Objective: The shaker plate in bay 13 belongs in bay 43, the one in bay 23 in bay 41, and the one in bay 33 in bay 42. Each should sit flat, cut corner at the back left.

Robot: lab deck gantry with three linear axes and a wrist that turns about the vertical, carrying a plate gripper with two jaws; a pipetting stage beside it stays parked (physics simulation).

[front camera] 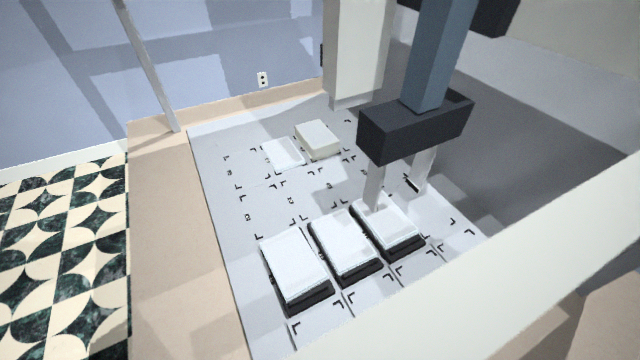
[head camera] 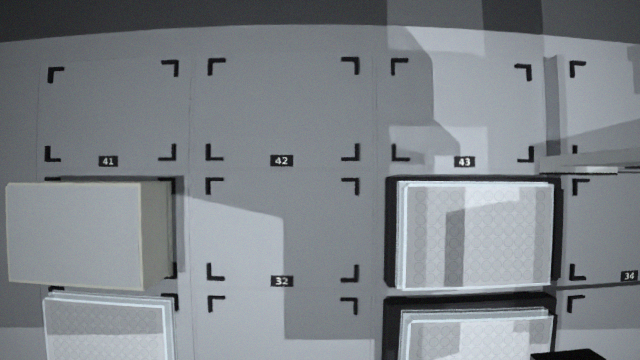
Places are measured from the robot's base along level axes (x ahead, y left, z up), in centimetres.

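Pixels of known places: gripper, fingertip midpoint: (front camera: 391, 195) (head camera: 567, 265); robot's base, origin of the base link: (front camera: 225, 158).
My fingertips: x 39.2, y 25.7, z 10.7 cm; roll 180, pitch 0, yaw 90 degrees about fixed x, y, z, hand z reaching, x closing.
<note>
For each thing: its top centre in the pictures, then the offset to it from my fingertips. "pt": a spot on its surface instead.
- bay 13 plate, middle of its top: (front camera: 292, 258) dz -7.0, dx -0.4, dy -21.4 cm
- bay 23 plate, middle of its top: (front camera: 342, 236) dz -7.0, dx -0.1, dy -10.6 cm
- bay 33 plate, middle of its top: (head camera: 481, 236) (front camera: 384, 215) dz -7.0, dx -0.5, dy +0.1 cm
- Bay 41, surface spot: (head camera: 54, 69) pt dz -10.5, dx -38.9, dy +15.1 cm
- bay 42, surface spot: (head camera: 212, 64) pt dz -10.6, dx -22.8, dy +14.8 cm
- bay 43, surface spot: (head camera: 395, 64) pt dz -10.7, dx -6.3, dy +14.8 cm
- tall cream block, middle of its top: (head camera: 69, 235) (front camera: 316, 133) dz -6.5, dx -32.8, dy +0.0 cm
- pale plate, middle of its top: (head camera: 103, 344) (front camera: 282, 151) dz -9.2, dx -32.8, dy -10.7 cm
Three pale shaker plates lie flat on dark shaker bases. The bay 13 plate (front camera: 295, 262) is lowest left in the front view. The bay 23 plate (front camera: 345, 243) (head camera: 480, 342) is beside it, partly cut off in the head view. The bay 33 plate (front camera: 395, 225) (head camera: 475, 237) is beside that; its back-left corner looks clipped. Bay 41 (head camera: 54, 69), bay 42 (head camera: 212, 64) and bay 43 (head camera: 395, 64) show bare corner marks. My gripper (front camera: 398, 196) is open, nothing between its jaws, raised near bay 33; its exact height is unclear. Part of a jaw shows at the right in the head view.
A tall cream block (front camera: 320, 142) (head camera: 75, 235) stands in bay 31, next to bay 41. Another pale plate (front camera: 282, 154) (head camera: 107, 340) lies in bay 21. The pipetting stage's pale column (front camera: 355, 50) hangs behind my gripper. A pale beam (front camera: 475, 280) crosses the front view's foreground.
</note>
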